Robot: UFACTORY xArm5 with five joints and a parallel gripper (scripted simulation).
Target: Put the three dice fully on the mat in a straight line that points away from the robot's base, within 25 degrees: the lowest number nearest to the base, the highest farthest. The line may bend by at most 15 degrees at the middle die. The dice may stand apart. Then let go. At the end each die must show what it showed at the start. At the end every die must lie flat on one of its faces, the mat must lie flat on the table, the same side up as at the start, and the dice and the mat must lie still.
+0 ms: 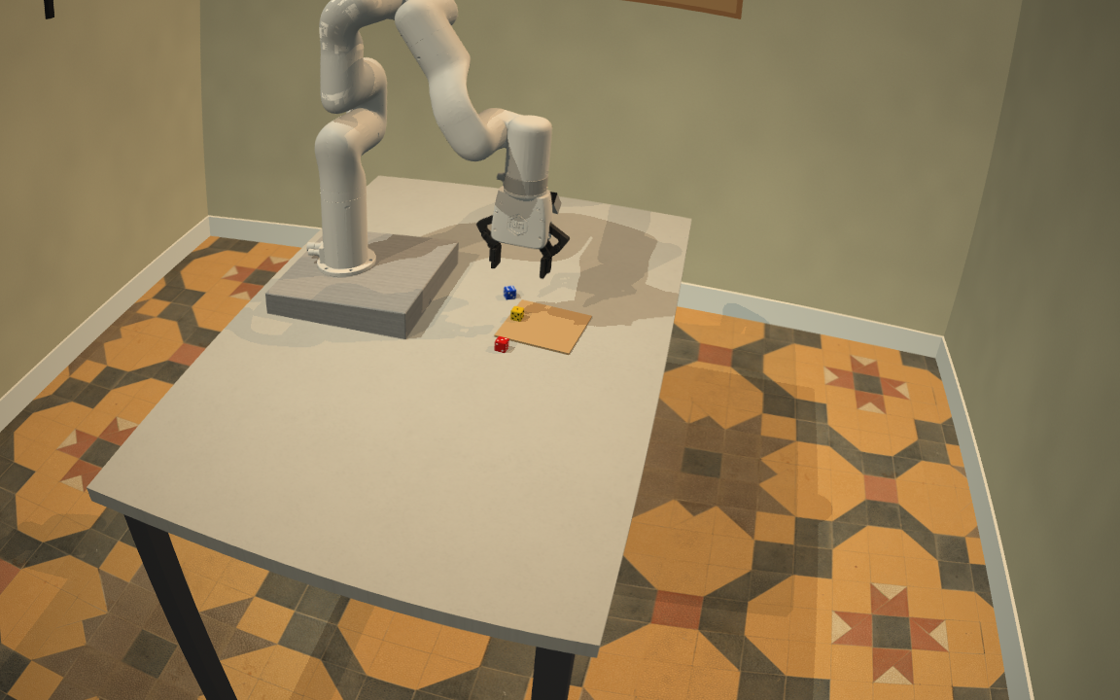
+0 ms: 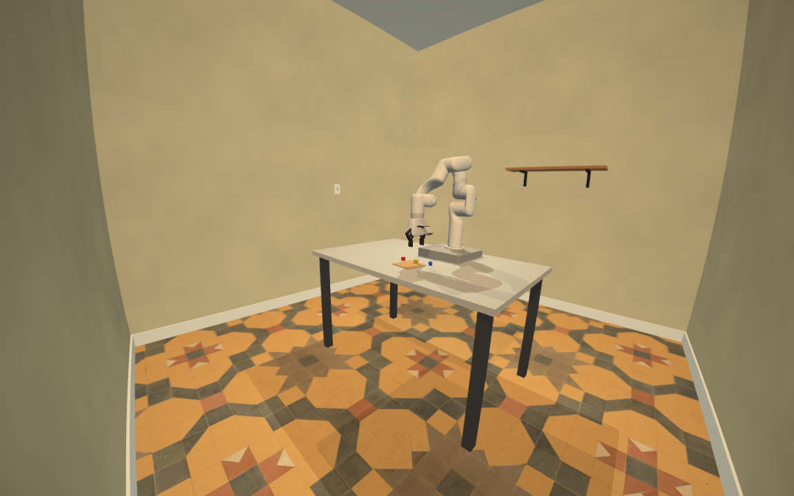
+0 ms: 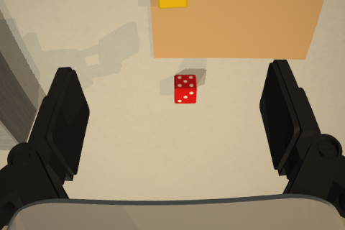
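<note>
My hand is 10 mm past the red die, 100 mm to the left of it and 110 mm above it. Also, from my hand: blue die: 30 mm behind, 90 mm to the left, 110 mm below; yellow die: 100 mm below; mat: 50 mm ahead, 10 mm to the right, 110 mm below.
</note>
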